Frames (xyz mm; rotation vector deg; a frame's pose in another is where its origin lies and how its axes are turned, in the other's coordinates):
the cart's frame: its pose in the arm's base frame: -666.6 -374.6 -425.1 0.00 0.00 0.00
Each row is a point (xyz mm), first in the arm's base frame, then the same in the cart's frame.
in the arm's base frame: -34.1 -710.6 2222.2
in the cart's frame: 632.5 -336.0 2647.3
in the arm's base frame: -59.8 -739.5 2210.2
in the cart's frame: 606.8 -364.9 2635.3
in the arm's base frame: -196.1 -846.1 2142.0
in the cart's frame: 470.5 -471.5 2567.1
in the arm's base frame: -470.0 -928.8 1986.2
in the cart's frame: 196.6 -554.2 2411.3
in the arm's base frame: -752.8 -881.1 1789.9
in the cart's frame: -86.2 -506.5 2215.0
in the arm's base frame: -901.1 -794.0 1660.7
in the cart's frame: -234.5 -419.4 2085.8
